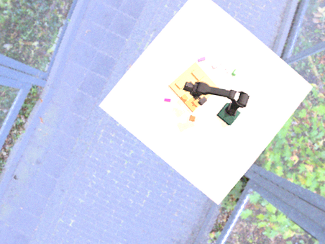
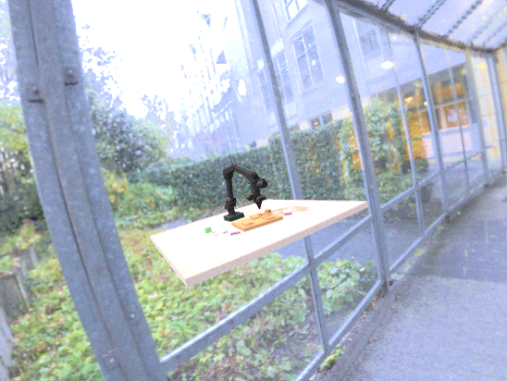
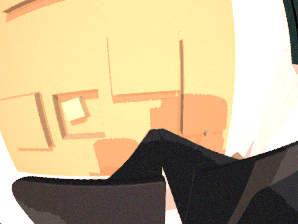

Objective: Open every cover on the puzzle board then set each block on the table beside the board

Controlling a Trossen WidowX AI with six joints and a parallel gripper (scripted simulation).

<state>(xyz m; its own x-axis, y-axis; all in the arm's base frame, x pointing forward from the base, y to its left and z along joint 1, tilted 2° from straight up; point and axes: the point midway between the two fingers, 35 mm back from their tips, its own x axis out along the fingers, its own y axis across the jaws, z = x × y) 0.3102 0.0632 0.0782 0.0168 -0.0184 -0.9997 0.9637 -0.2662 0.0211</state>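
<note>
My gripper tip is 3 cm short of the puzzle board, 8 cm to the left of it and 6 cm above it. The rest, counted from my gripper tip: lilac block 10 cm ahead, 31 cm to the right, 7 cm below; green block 19 cm behind, 36 cm to the right, 6 cm below; pink block 16 cm ahead, 13 cm to the left, 7 cm below.
</note>
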